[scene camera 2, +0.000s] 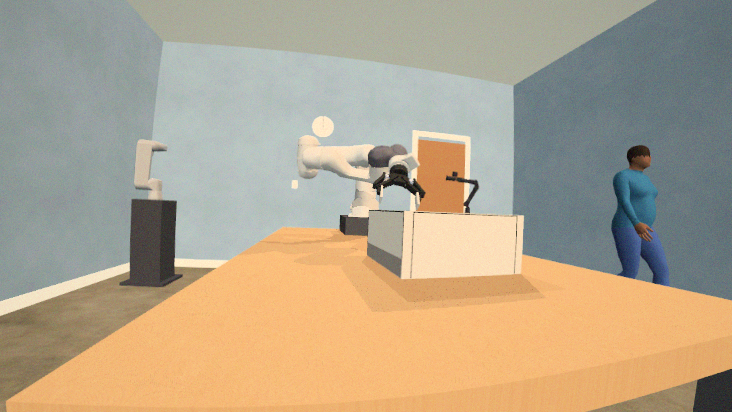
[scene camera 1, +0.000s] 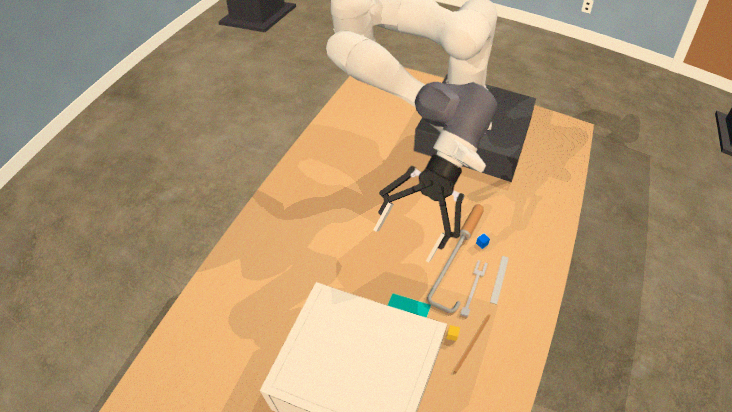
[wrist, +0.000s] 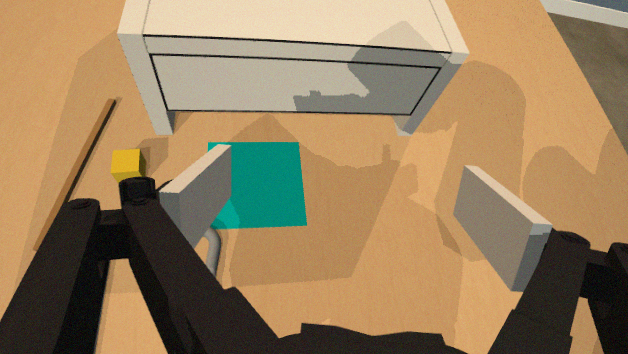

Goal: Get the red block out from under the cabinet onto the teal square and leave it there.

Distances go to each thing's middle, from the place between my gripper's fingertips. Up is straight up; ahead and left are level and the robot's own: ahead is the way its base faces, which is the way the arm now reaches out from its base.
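Teal square [wrist: 266, 179]: my gripper 80 mm short of it, 50 mm to the right of it, 160 mm above it. Yellow block [wrist: 128, 163], from my hand: 80 mm ahead, 170 mm to the left, 150 mm below. Brown stick [wrist: 75, 173], from my hand: 90 mm ahead, 230 mm to the left, 160 mm below. Hook tool [scene camera 1: 477, 211], from my hand: 140 mm behind, 120 mm to the left, 140 mm below.
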